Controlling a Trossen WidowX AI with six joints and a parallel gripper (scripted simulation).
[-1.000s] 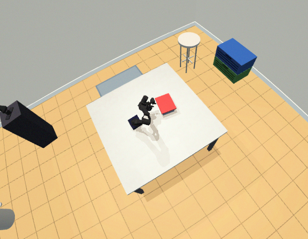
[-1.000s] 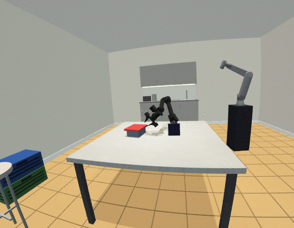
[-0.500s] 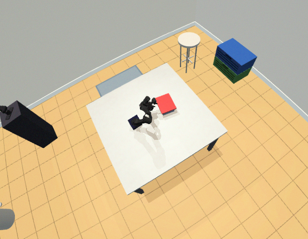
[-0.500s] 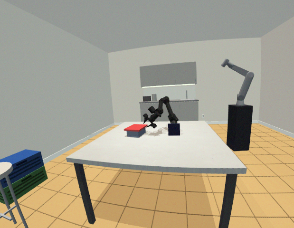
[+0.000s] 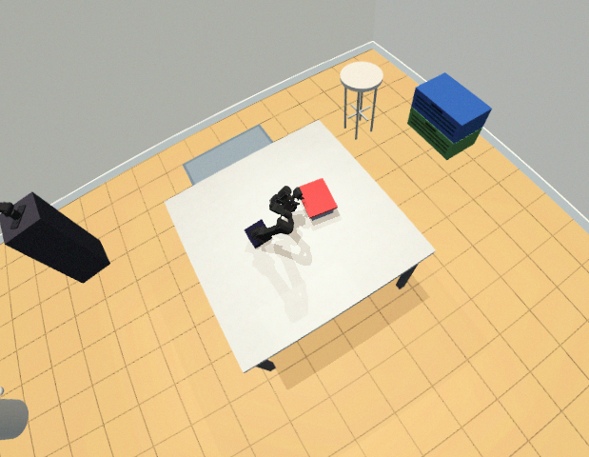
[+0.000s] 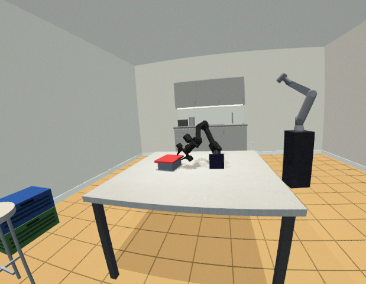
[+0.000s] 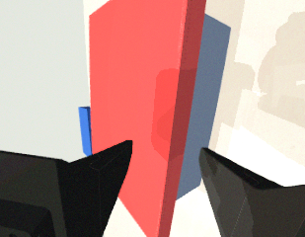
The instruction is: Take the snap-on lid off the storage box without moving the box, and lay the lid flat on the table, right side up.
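My gripper tip is 9 cm short of the lid, 3 cm to the left of it and 1 cm above it. Also, from my gripper tip: storage box 9 cm ahead, 3 cm to the right, 5 cm below.
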